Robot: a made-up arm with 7 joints. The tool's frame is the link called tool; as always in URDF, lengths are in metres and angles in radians.
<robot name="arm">
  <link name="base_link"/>
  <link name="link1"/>
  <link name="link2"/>
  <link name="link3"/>
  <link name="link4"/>
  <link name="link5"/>
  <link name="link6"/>
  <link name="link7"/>
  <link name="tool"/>
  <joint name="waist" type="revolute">
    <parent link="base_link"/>
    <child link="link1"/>
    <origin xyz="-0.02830 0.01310 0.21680" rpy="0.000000 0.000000 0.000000"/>
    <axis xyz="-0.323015 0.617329 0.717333"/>
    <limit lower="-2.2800" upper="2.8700"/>
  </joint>
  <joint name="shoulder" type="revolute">
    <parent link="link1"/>
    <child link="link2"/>
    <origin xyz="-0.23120 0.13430 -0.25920" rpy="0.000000 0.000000 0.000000"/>
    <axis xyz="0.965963 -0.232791 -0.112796"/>
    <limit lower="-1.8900" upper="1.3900"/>
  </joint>
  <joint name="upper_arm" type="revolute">
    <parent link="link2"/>
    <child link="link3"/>
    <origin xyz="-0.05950 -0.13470 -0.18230" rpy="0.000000 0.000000 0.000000"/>
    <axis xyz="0 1 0"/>
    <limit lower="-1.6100" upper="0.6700"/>
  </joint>
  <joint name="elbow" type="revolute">
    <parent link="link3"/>
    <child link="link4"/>
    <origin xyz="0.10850 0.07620 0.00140" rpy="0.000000 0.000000 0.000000"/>
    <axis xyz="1 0 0"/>
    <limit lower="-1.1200" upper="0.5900"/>
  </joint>
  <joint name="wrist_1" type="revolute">
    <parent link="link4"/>
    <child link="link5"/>
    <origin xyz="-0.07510 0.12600 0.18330" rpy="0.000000 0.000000 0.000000"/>
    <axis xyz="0 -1 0"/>
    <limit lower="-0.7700" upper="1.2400"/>
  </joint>
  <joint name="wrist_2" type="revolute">
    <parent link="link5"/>
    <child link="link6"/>
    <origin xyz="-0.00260 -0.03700 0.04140" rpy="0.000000 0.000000 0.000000"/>
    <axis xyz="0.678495 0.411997 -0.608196"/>
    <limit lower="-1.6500" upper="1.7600"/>
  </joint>
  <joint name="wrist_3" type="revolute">
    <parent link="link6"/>
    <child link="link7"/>
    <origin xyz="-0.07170 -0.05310 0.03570" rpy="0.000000 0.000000 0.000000"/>
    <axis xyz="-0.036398 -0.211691 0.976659"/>
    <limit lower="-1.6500" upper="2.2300"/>
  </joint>
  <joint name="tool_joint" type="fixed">
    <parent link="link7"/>
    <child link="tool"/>
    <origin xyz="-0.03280 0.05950 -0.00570" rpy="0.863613 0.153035 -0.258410"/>
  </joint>
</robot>
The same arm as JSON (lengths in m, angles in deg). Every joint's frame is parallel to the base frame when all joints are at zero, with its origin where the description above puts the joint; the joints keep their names.
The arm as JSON. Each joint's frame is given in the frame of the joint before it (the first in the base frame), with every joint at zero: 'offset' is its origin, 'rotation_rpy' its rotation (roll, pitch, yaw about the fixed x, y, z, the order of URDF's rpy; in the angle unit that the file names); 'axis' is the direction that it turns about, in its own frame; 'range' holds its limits. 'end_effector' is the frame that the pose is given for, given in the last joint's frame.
{
  "length_unit": "m",
  "angle_unit": "deg",
  "chain": [
    {
      "id": "waist",
      "offset": [
        -0.0283,
        0.0131,
        0.2168
      ],
      "rotation_rpy": [
        0.0,
        0.0,
        0.0
      ],
      "axis": [
        -0.323015,
        0.617329,
        0.717333
      ],
      "range": [
        -130.63,
        164.44
      ]
    },
    {
      "id": "shoulder",
      "offset": [
        -0.2312,
        0.1343,
        -0.2592
      ],
      "rotation_rpy": [
        0.0,
        0.0,
        0.0
      ],
      "axis": [
        0.965963,
        -0.232791,
        -0.112796
      ],
      "range": [
        -108.29,
        79.64
      ]
    },
    {
      "id": "upper_arm",
      "offset": [
        -0.0595,
        -0.1347,
        -0.1823
      ],
      "rotation_rpy": [
        0.0,
        0.0,
        0.0
      ],
      "axis": "+y",
      "range": [
        -92.25,
        38.39
      ]
    },
    {
      "id": "elbow",
      "offset": [
        0.1085,
        0.0762,
        0.0014
      ],
      "rotation_rpy": [
        0.0,
        0.0,
        0.0
      ],
      "axis": "+x",
      "range": [
        -64.17,
        33.8
      ]
    },
    {
      "id": "wrist_1",
      "offset": [
        -0.0751,
        0.126,
        0.1833
      ],
      "rotation_rpy": [
        0.0,
        0.0,
        0.0
      ],
      "axis": "-y",
      "range": [
        -44.12,
        71.05
      ]
    },
    {
      "id": "wrist_2",
      "offset": [
        -0.0026,
        -0.037,
        0.0414
      ],
      "rotation_rpy": [
        0.0,
        0.0,
        0.0
      ],
      "axis": [
        0.678495,
        0.411997,
        -0.608196
      ],
      "range": [
        -94.54,
        100.84
      ]
    },
    {
      "id": "wrist_3",
      "offset": [
        -0.0717,
        -0.0531,
        0.0357
      ],
      "rotation_rpy": [
        0.0,
        0.0,
        0.0
      ],
      "axis": [
        -0.036398,
        -0.211691,
        0.976659
      ],
      "range": [
        -94.54,
        127.77
      ]
    }
  ],
  "end_effector": {
    "offset": [
      -0.0328,
      0.0595,
      -0.0057
    ],
    "rotation_rpy": [
      49.48,
      8.77,
      -14.81
    ]
  }
}

